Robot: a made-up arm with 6 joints. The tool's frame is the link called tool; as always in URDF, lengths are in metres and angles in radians.
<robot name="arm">
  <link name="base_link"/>
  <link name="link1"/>
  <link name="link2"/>
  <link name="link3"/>
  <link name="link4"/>
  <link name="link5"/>
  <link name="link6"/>
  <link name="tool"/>
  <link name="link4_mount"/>
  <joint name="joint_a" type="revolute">
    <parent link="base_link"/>
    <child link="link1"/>
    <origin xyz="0 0 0.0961"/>
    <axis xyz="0 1 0"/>
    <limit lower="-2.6" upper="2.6"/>
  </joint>
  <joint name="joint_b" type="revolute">
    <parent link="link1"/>
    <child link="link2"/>
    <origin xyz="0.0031 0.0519 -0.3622"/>
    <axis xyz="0 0 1"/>
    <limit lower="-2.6" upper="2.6"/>
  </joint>
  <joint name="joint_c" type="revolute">
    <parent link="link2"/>
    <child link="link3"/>
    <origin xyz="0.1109 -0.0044 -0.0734"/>
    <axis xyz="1 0 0"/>
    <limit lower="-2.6" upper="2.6"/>
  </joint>
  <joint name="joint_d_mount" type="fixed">
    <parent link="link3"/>
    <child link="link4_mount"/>
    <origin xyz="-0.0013 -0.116 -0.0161"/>
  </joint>
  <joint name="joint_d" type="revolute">
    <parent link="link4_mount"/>
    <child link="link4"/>
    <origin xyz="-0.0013 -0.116 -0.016"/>
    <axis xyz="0 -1 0"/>
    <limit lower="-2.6" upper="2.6"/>
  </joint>
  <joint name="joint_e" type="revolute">
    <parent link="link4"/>
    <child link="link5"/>
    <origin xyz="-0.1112 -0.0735 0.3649"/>
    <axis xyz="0 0 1"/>
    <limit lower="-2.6" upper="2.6"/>
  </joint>
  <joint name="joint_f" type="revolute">
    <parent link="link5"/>
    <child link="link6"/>
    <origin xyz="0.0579 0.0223 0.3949"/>
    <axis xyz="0 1 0"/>
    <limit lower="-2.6" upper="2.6"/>
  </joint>
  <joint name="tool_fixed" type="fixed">
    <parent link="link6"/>
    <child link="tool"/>
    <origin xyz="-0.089 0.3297 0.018"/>
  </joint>
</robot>
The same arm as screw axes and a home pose.
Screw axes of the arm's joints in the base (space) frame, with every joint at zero. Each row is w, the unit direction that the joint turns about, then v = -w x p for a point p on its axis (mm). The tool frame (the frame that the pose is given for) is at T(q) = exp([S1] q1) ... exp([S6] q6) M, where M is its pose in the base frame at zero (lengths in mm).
S1: w 0 1 0 v -96.1 0 0
S2: w 0 0 1 v 51.9 -3.1 0
S3: w 1 0 0 v 0 -339.5 -47.5
S4: w 0 -1 0 v -371.6 0 -111.4
S5: w 0 0 1 v -258 -0.2 0
S6: w 0 1 0 v -388.2 0 58.1
M: xyz -30.9 94 406.2 (mm) rpy 0 0 0 (rad, as in URDF)
Joint limits (rad, base to tool): -2.6..2.6 -2.6..2.6 -2.6..2.6 -2.6..2.6 -2.6..2.6 -2.6..2.6

